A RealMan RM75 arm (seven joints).
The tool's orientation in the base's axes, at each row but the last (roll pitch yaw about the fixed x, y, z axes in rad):
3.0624 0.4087 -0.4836
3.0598 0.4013 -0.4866
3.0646 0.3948 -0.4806
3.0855 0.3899 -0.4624
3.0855 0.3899 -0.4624
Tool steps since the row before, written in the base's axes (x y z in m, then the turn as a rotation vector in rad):
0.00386 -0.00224 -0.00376 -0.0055 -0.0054 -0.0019
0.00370 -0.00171 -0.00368 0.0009 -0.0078 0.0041
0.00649 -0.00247 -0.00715 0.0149 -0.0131 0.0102
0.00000 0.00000 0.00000 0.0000 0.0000 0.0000
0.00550 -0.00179 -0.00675 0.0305 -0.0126 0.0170
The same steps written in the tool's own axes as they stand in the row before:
0.00559 0.00005 0.00169 -0.0014 0.0071 0.0033
0.00518 -0.00036 0.00177 0.0025 0.0069 -0.0050
0.00912 -0.00111 0.00387 0.0139 0.0060 -0.0164
0.00000 0.00000 0.00000 0.0000 0.0000 0.0000
0.00786 -0.00108 0.00401 0.0240 -0.0007 -0.0283

